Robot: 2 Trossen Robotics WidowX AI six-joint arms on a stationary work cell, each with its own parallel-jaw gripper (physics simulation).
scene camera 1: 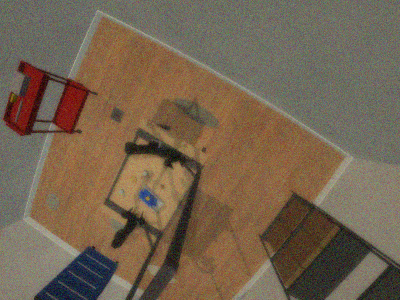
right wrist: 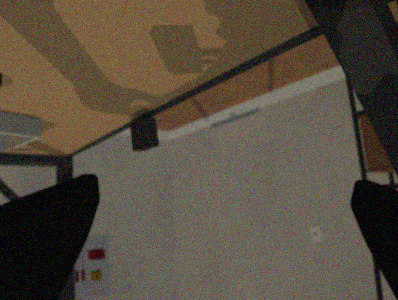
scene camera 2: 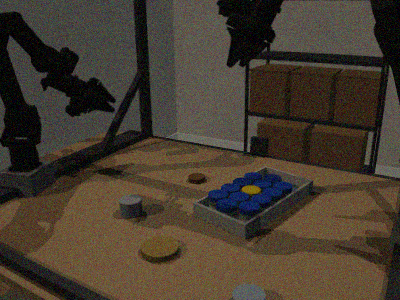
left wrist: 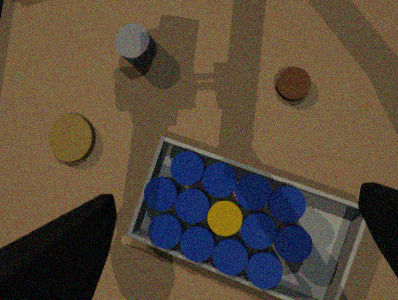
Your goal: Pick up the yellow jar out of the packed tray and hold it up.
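Seen in the pictures: left gripper, fingertip midpoint: (scene camera 1: 138, 209) (scene camera 2: 235, 66) (left wrist: 236, 200); right gripper, fingertip midpoint: (scene camera 1: 177, 167) (right wrist: 226, 190) (scene camera 2: 115, 106); left arm's base, link origin: (scene camera 1: 134, 223); right arm's base, link origin: (scene camera 1: 155, 145) (scene camera 2: 25, 166).
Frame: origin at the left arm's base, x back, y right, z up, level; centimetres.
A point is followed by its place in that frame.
Note:
The yellow jar (scene camera 1: 148, 198) @(z 0.1, x -35.8, y -7.9 cm) (scene camera 2: 251, 190) @(z 0.1, x -34.7, y -8.8 cm) (left wrist: 225, 218) @(z 0.1, x -35.0, y -8.3 cm) stands among several blue-lidded jars (scene camera 2: 239, 197) @(z 0.1, x -34.5, y -13.3 cm) (left wrist: 192, 205) @(z 0.1, x -35.0, y -12.7 cm) in the grey tray (scene camera 2: 220, 221) @(z -2.7, x -34.1, y -19.9 cm) (left wrist: 225, 157) @(z -1.1, x -42.0, y -11.0 cm). In the left wrist view, blue lids surround it closely, and bare tray floor shows at the tray's right end. My left gripper (scene camera 1: 138, 214) @(z 26.7, x -40.4, y -8.1 cm) (scene camera 2: 237, 64) @(z 26.7, x -40.4, y -8.1 cm) (left wrist: 236, 200) @(z 26.7, x -40.4, y -8.1 cm) is open and empty, high above the tray, with its fingers at either side of the left wrist view. My right gripper (scene camera 2: 113, 104) @(z 11.3, x -86.9, y -8.4 cm) (right wrist: 226, 190) @(z 11.3, x -86.9, y -8.4 cm) is open and empty, well away from the tray, facing a wall.
A grey cylinder (scene camera 2: 131, 206) @(z -1.4, x -50.7, y -29.8 cm) (left wrist: 132, 41) @(z -0.9, x -52.7, y -28.5 cm), a flat yellow disc (scene camera 2: 159, 248) @(z -3.2, x -36.4, y -34.2 cm) (left wrist: 71, 137) @(z -3.2, x -37.1, y -33.4 cm) and a small brown disc (scene camera 2: 196, 178) @(z -3.2, x -53.6, y -7.0 cm) (left wrist: 293, 83) @(z -3.2, x -54.5, y -6.0 cm) lie outside the tray. A pale disc (scene camera 2: 248, 292) @(z -2.0, x -16.3, y -33.7 cm) shows at scene camera 2's bottom edge. A dark frame post (scene camera 2: 143, 65) @(z 21.4, x -93.6, y 8.5 cm) rises at the table's edge.

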